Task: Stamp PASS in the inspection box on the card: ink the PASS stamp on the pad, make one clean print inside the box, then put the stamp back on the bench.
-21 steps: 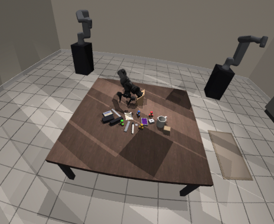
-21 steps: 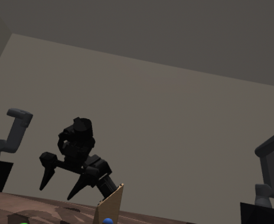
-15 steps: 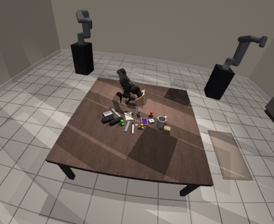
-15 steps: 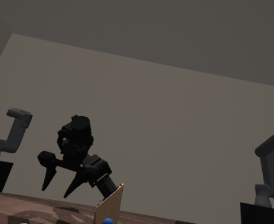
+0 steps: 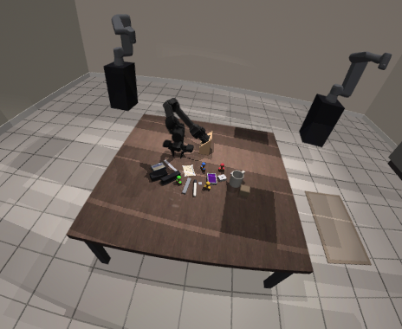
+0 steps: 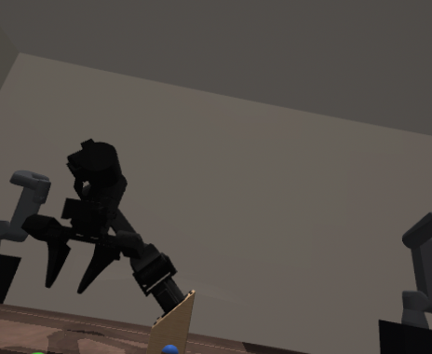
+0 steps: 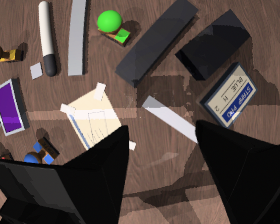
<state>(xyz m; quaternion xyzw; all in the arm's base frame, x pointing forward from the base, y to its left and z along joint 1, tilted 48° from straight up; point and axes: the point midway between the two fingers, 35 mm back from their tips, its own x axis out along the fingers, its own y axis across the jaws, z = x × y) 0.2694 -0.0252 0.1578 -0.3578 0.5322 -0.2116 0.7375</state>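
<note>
Right now the PASS stamp is 10 cm ahead of my gripper tip, 5 cm to the left of it and 10 cm below it. Round my gripper tip: grey bar (11 cm ahead, 10 cm to the left, 12 cm below); then blue stamp (7 cm behind, 17 cm to the left, 10 cm below); then card (3 cm behind, 8 cm to the left, 13 cm below).
</note>
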